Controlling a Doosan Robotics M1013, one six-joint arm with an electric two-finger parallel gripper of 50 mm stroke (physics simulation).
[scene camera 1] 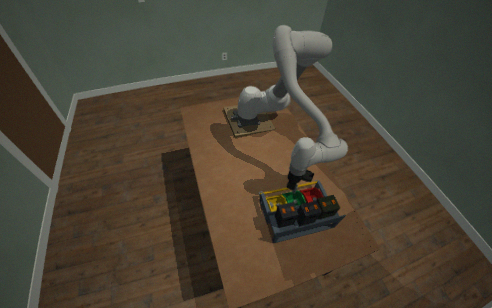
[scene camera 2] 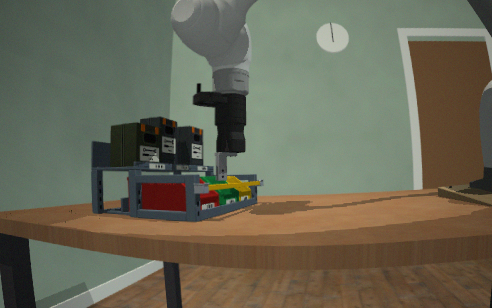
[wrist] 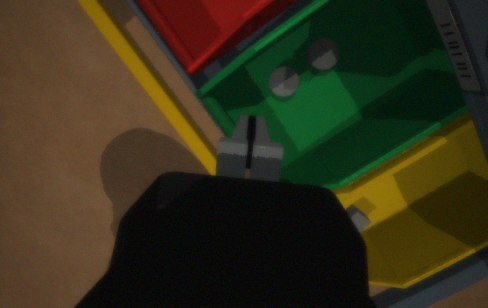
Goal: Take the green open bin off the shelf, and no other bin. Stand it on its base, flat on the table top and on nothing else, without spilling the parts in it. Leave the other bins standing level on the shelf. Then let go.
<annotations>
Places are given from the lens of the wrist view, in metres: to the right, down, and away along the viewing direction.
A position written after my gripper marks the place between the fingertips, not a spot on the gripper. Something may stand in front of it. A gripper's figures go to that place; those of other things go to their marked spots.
my gripper (wrist: 250, 132): 0.00, -0.01, 0.16
green open bin (wrist: 393, 85): 0.13, -0.06, 0.20
yellow bin (wrist: 420, 202): 0.18, 0.05, 0.23
The marked spots on the green open bin and the yellow bin are 0.12 m apart.
</annotations>
